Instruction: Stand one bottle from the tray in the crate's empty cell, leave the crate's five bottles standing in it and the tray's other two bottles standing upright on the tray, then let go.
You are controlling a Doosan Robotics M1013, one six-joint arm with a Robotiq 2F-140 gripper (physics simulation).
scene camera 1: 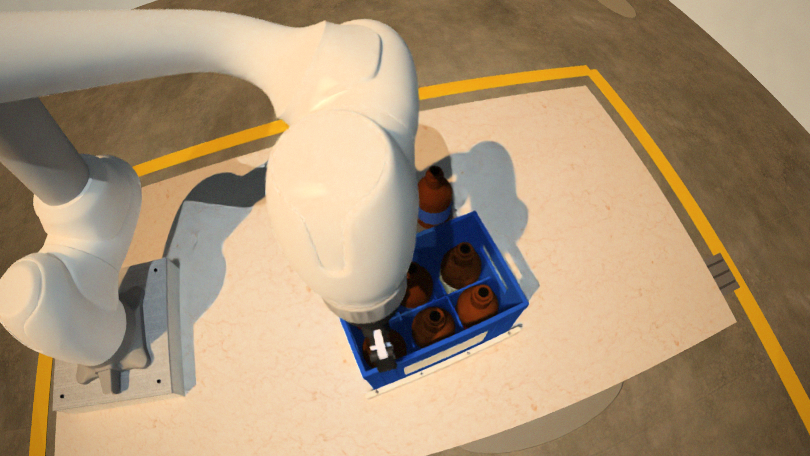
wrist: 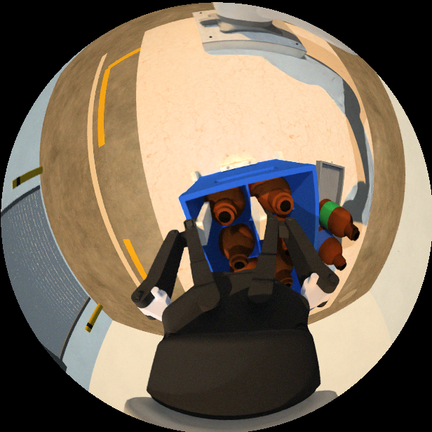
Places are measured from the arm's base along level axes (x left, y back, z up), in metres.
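Pixels of known places: arm's base, link origin: (scene camera 1: 112,335).
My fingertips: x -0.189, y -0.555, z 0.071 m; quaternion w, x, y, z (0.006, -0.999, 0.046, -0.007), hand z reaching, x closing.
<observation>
Ahead of a thing's pixels: the offset from my fingertips to its top centre. "*": to the spot under its first point.
The blue crate @(* dz -0.004, dx -0.046, dy -0.200 m) (scene camera 1: 506,320) (wrist: 295,168) holds brown bottles in its cells. Four upright ones @(dz +0.027, dx +0.085, dy -0.179 m) (scene camera 1: 463,266) @(dz +0.027, dx +0.004, dy -0.175 m) (scene camera 1: 478,303) @(dz +0.027, dx -0.004, dy -0.090 m) (scene camera 1: 434,326) @(dz +0.027, dx +0.084, dy -0.084 m) (scene camera 1: 418,287) show clearly in the scene view. My gripper (scene camera 1: 385,360) (wrist: 230,208) is partly open and empty, its pads apart on either side of the neck of the bottle (wrist: 225,204) in the crate's near left corner cell. Another bottle (wrist: 272,196) stands in the cell beside it; the arm hides it in the scene view. Outside the crate, a green-banded bottle (wrist: 340,219) and a blue-banded bottle @(dz +0.024, dx +0.253, dy -0.194 m) (scene camera 1: 435,198) (wrist: 332,251) stand at the grey tray (wrist: 331,176).
The arm (scene camera 1: 340,192) hangs over the crate's left part and hides most of the tray in the scene view. A pale strip @(* dz -0.106, dx -0.056, dy -0.093 m) (scene camera 1: 444,362) runs along the crate's front. The robot's base plate (scene camera 1: 153,317) (wrist: 250,46) is to the left in the scene view.
</observation>
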